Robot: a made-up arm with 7 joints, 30 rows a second.
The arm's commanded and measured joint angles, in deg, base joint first. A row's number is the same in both.
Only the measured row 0 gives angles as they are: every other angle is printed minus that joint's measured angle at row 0.
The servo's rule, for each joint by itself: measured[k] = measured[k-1] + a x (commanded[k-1-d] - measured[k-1]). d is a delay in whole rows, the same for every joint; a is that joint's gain. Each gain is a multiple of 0.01, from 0.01 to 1. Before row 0 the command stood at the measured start. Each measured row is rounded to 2 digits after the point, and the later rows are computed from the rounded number. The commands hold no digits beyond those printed.
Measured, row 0:
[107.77 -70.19 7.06 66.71 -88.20 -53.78 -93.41]
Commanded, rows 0 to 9:
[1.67 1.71 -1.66 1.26 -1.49 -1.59 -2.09]
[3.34 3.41 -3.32 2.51 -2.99 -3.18 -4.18]
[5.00 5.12 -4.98 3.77 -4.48 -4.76 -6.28]
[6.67 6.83 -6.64 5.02 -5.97 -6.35 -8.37]
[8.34 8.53 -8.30 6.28 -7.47 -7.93 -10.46]
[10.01 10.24 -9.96 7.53 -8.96 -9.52 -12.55]
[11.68 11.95 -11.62 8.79 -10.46 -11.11 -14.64]
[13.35 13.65 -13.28 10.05 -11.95 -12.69 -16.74]
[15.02 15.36 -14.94 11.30 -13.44 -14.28 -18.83]
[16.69 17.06 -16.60 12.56 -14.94 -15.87 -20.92]
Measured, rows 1 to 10:
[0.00 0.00 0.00 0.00 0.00 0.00 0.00]
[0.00 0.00 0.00 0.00 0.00 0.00 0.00]
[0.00 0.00 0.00 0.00 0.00 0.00 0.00]
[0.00 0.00 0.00 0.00 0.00 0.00 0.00]
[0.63 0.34 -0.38 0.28 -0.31 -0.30 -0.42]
[1.66 0.95 -1.06 0.77 -0.87 -0.85 -1.17]
[2.93 1.78 -1.96 1.43 -1.63 -1.59 -2.19]
[4.35 2.79 -3.04 2.22 -2.54 -2.49 -3.43]
[5.87 3.94 -4.25 3.11 -3.58 -3.52 -4.84]
[7.44 5.20 -5.56 4.08 -4.71 -4.66 -6.38]
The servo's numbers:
d 4
a 0.38 0.20 0.23 0.22 0.21 0.19 0.20

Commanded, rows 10 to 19:
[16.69 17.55 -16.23 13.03 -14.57 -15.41 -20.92]
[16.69 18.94 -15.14 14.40 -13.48 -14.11 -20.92]
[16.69 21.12 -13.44 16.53 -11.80 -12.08 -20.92]
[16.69 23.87 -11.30 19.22 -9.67 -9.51 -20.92]
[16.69 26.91 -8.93 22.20 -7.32 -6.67 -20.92]
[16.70 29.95 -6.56 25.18 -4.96 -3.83 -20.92]
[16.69 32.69 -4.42 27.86 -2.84 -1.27 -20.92]
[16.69 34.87 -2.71 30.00 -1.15 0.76 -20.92]
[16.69 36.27 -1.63 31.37 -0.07 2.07 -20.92]
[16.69 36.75 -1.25 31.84 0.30 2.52 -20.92]
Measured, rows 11 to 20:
[9.05 6.55 -6.95 5.12 -5.92 -5.89 -8.03]
[10.68 7.97 -8.41 6.20 -7.19 -7.18 -9.77]
[12.33 9.45 -9.91 7.32 -8.50 -8.53 -11.58]
[13.99 10.97 -11.45 8.47 -9.85 -9.92 -13.45]
[15.02 12.29 -12.55 9.47 -10.84 -10.96 -14.94]
[15.65 13.62 -13.15 10.55 -11.39 -11.56 -16.14]
[16.05 15.12 -13.22 11.87 -11.48 -11.66 -17.10]
[16.29 16.87 -12.78 13.49 -11.10 -11.25 -17.86]
[16.44 18.88 -11.89 15.41 -10.31 -10.38 -18.47]
[16.54 21.09 -10.66 17.56 -9.19 -9.14 -18.96]

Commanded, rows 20 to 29:
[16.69 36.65 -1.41 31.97 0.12 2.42 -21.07]
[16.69 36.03 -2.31 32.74 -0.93 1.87 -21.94]
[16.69 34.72 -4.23 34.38 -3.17 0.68 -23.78]
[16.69 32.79 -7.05 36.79 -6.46 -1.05 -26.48]
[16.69 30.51 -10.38 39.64 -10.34 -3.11 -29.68]
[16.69 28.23 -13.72 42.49 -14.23 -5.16 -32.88]
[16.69 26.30 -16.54 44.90 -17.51 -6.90 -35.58]
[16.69 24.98 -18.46 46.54 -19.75 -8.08 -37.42]
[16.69 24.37 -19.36 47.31 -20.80 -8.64 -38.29]
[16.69 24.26 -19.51 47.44 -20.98 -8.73 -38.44]
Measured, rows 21 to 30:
[16.60 23.41 -9.22 19.83 -7.86 -7.64 -19.35]
[16.63 25.70 -7.72 22.07 -6.45 -6.04 -19.66]
[16.65 27.81 -6.32 24.12 -5.11 -4.50 -19.91]
[16.67 29.60 -5.15 25.82 -3.97 -3.17 -20.11]
[16.68 31.01 -4.29 27.17 -3.11 -2.11 -20.30]
[16.68 32.01 -3.83 28.40 -2.65 -1.35 -20.63]
[16.68 32.55 -3.92 29.72 -2.76 -0.96 -21.26]
[16.68 32.60 -4.64 31.28 -3.54 -0.98 -22.30]
[16.68 32.18 -5.96 33.12 -4.97 -1.38 -23.78]
[16.68 31.39 -7.74 35.18 -6.91 -2.10 -25.60]

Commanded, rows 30 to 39:
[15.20 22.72 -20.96 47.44 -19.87 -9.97 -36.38]
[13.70 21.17 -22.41 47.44 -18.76 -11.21 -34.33]
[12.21 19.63 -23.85 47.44 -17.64 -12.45 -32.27]
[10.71 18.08 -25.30 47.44 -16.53 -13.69 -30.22]
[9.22 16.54 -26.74 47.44 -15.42 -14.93 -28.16]
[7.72 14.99 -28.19 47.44 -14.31 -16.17 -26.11]
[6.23 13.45 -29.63 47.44 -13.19 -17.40 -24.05]
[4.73 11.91 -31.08 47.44 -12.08 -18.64 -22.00]
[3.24 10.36 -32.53 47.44 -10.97 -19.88 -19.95]
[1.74 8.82 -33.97 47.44 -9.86 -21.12 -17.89]
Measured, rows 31 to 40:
[16.68 30.37 -9.76 37.32 -9.14 -3.01 -27.60]
[16.68 29.29 -11.76 39.35 -11.37 -3.97 -29.56]
[16.68 28.31 -13.51 41.10 -13.35 -4.86 -31.31]
[16.68 27.50 -14.89 42.49 -14.95 -5.60 -32.74]
[16.12 26.54 -16.29 43.58 -15.98 -6.43 -33.47]
[15.20 25.47 -17.70 44.43 -16.56 -7.34 -33.64]
[14.06 24.30 -19.11 45.09 -16.79 -8.31 -33.37]
[12.79 23.06 -20.53 45.61 -16.74 -9.33 -32.74]
[11.43 21.76 -21.96 46.01 -16.46 -10.39 -31.82]
[10.02 20.41 -23.39 46.32 -16.01 -11.49 -30.68]

